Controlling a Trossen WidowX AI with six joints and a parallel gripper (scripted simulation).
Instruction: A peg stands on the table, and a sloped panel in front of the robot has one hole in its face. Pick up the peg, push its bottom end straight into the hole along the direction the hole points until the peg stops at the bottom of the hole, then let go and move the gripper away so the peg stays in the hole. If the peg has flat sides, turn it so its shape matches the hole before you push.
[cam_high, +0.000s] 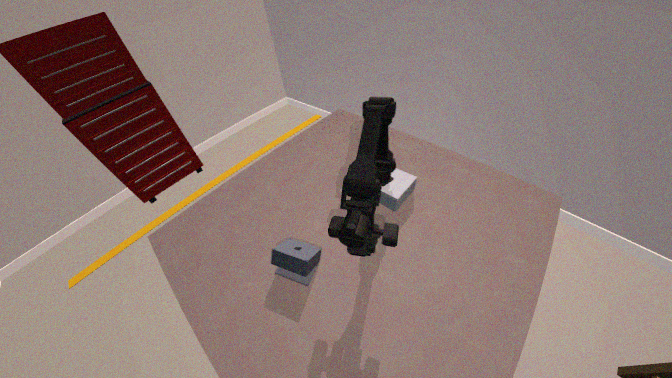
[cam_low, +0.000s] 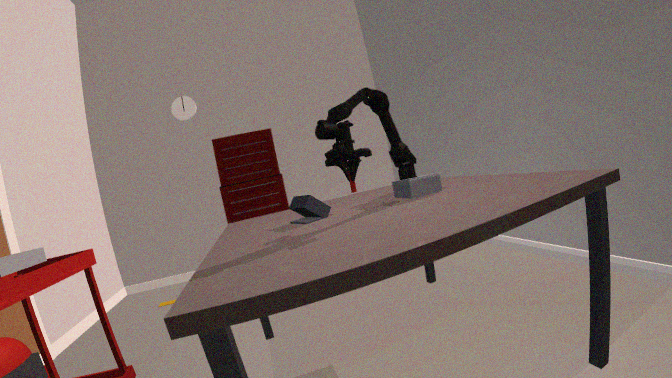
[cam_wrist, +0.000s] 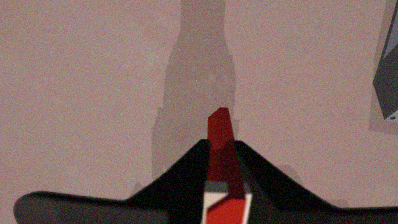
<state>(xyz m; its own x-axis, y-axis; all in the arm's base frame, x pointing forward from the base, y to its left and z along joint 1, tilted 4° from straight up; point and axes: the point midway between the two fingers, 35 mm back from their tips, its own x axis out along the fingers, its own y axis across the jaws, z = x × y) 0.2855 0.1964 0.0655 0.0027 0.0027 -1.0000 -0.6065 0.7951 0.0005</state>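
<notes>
Now: the grey sloped panel 170 mm ahead of my gripper tip, 150 mm to the right of it and 80 mm below it. Also, from my gripper tip: red peg: 20 mm above.
</notes>
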